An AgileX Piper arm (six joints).
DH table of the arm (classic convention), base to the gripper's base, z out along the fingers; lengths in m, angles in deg. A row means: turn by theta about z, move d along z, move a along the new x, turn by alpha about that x. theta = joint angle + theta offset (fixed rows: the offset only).
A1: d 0.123, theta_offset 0, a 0, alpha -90
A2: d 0, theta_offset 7.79, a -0.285, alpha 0
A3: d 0, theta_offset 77.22, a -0.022, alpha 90
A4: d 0.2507, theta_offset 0, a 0, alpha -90
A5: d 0, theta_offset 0, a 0, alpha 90
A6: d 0.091, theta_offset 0, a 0, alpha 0
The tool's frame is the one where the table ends.
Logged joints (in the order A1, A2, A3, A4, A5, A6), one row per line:
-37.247 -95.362 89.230 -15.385 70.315 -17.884
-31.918 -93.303 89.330 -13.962 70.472 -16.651
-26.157 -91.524 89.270 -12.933 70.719 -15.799
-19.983 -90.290 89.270 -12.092 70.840 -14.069
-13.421 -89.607 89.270 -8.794 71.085 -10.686
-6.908 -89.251 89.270 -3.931 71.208 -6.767
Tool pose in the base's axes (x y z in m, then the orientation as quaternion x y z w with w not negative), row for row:
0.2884 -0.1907 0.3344 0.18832 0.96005 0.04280 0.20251
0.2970 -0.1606 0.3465 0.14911 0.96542 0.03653 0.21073
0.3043 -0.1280 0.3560 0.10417 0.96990 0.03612 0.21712
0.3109 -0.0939 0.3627 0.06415 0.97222 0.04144 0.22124
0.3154 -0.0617 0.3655 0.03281 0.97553 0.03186 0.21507
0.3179 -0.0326 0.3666 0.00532 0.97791 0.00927 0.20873
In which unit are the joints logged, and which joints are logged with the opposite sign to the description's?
The joints are logged in degrees. Opposite sign: A2, A3, A4.
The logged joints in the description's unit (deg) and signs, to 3 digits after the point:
-37.247 95.362 -89.230 15.385 70.315 -17.884
-31.918 93.303 -89.330 13.962 70.472 -16.651
-26.157 91.524 -89.270 12.933 70.719 -15.799
-19.983 90.290 -89.270 12.092 70.840 -14.069
-13.421 89.607 -89.270 8.794 71.085 -10.686
-6.908 89.251 -89.270 3.931 71.208 -6.767

